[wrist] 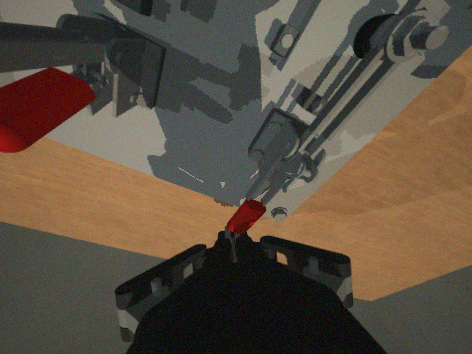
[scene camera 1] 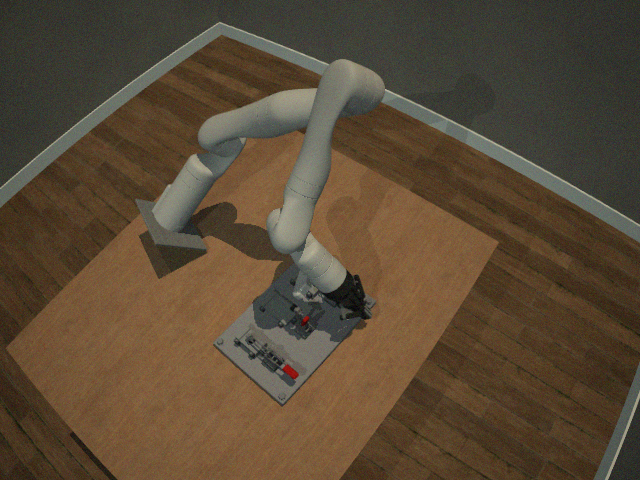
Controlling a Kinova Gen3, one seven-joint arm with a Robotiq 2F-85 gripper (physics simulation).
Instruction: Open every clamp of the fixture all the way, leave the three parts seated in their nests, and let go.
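Frame: origin at the arm's base, x ahead, y left, z up, level; millimetres.
Where they show: gripper, fingertip midpoint: [wrist: 232, 234] [scene camera 1: 368, 316]; arm's base at its link origin: [scene camera 1: 168, 220].
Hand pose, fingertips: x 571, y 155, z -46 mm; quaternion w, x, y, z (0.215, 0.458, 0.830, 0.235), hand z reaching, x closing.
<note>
Each offset is from my fingertips to the centre of the thing. Level surfaces: height alone.
The grey fixture plate {dy -122, dx -133, dz -29 mm} [scene camera 1: 313, 352] [wrist: 132, 137] carries three red-handled clamps. My gripper [scene camera 1: 367, 313] [wrist: 232, 234] is shut and empty, low at the plate's far right corner. Its fingertips are at the outer end of one clamp's red handle {dy -11, dx -48, dz +15 mm} [wrist: 246, 216], touching or nearly so. That clamp's bars lie low along the plate in the wrist view; the arm largely hides it in the scene view. The middle clamp's red handle {dy -121, dx -93, dz +23 mm} [scene camera 1: 305, 320] [wrist: 42, 107] stands raised. The nearest clamp's red handle {dy -231, dx -44, dz +20 mm} [scene camera 1: 290, 371] lies low, pointing outward. The parts in their nests are too small or shadowed to tell.
The plate lies on the wooden table top {dz -37 mm} [scene camera 1: 155, 330] [wrist: 395, 245]. Corner bolts [scene camera 1: 282, 396] [wrist: 279, 213] stick up from it. The middle clamp's raised handle and dark bar stand left of the gripper in the wrist view. The arm's base [scene camera 1: 178, 238] stands at the table's left side.
</note>
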